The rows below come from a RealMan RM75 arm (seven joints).
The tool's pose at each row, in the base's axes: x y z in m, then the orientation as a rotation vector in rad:
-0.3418 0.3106 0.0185 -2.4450 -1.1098 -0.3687
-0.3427 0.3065 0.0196 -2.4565 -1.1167 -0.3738
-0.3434 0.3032 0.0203 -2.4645 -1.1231 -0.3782
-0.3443 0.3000 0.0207 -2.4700 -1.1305 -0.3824
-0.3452 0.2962 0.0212 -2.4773 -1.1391 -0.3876
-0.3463 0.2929 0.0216 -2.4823 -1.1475 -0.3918
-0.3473 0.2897 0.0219 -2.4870 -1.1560 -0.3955
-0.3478 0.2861 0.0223 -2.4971 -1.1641 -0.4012
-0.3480 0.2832 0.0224 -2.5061 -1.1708 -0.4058
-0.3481 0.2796 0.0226 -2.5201 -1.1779 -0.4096
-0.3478 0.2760 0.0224 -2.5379 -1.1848 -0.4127
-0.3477 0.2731 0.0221 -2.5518 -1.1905 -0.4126
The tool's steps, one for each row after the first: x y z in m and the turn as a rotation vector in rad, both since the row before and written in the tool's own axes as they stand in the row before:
-0.0028 0.0014 -0.0030 -0.0132 -0.0037 -0.0034
-0.0023 0.0012 -0.0022 -0.0099 -0.0026 -0.0036
-0.0025 0.0011 -0.0019 -0.0079 -0.0020 -0.0047
-0.0029 0.0015 -0.0023 -0.0101 -0.0025 -0.0053
-0.0027 0.0010 -0.0019 -0.0077 -0.0021 -0.0054
-0.0026 0.0011 -0.0018 -0.0073 -0.0023 -0.0055
-0.0026 0.0017 -0.0020 -0.0125 -0.0033 -0.0045
-0.0020 0.0016 -0.0014 -0.0108 -0.0031 -0.0036
-0.0024 0.0020 -0.0017 -0.0147 -0.0058 -0.0029
-0.0024 0.0024 -0.0013 -0.0176 -0.0078 -0.0020
-0.0020 0.0019 -0.0009 -0.0128 -0.0076 -0.0014

